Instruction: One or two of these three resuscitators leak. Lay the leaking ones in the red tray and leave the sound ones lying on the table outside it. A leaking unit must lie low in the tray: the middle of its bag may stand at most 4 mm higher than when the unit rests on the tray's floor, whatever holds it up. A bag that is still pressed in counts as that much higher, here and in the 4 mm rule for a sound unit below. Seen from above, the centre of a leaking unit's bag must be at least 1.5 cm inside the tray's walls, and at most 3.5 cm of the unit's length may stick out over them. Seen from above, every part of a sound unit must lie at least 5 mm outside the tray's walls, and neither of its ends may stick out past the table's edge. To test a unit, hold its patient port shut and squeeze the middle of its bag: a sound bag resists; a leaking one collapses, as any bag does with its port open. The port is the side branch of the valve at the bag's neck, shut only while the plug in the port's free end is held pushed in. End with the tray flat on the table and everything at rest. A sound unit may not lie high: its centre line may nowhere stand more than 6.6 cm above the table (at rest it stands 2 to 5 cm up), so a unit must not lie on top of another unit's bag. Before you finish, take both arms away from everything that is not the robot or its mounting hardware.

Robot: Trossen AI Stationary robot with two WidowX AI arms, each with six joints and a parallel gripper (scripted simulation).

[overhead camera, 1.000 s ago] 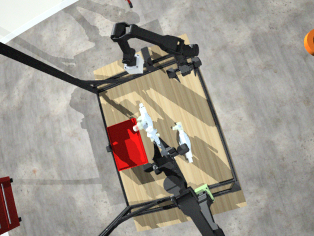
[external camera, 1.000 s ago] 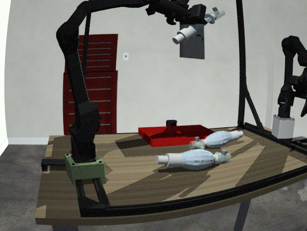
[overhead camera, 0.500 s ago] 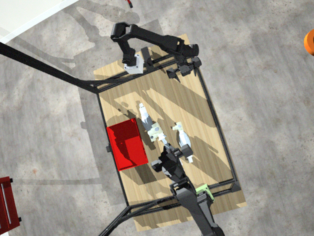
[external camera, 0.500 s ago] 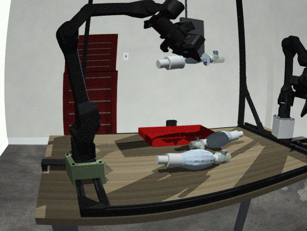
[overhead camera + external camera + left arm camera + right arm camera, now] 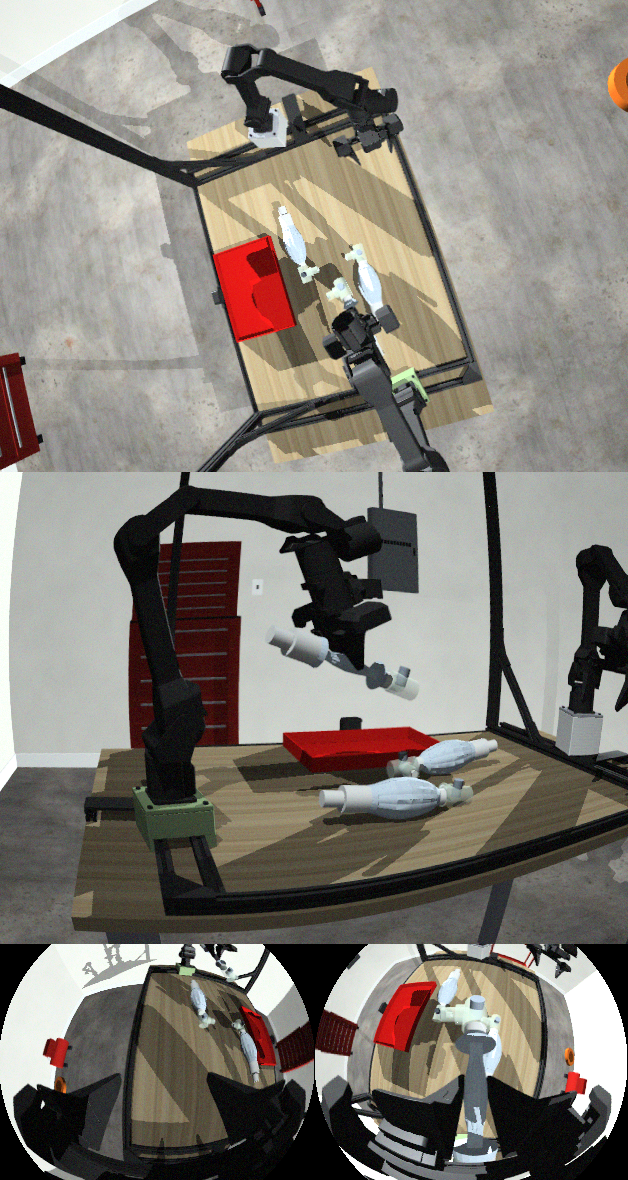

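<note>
My right gripper is now 30 cm past the red tray, 25 cm above it and 24 cm to the right of it.
</note>
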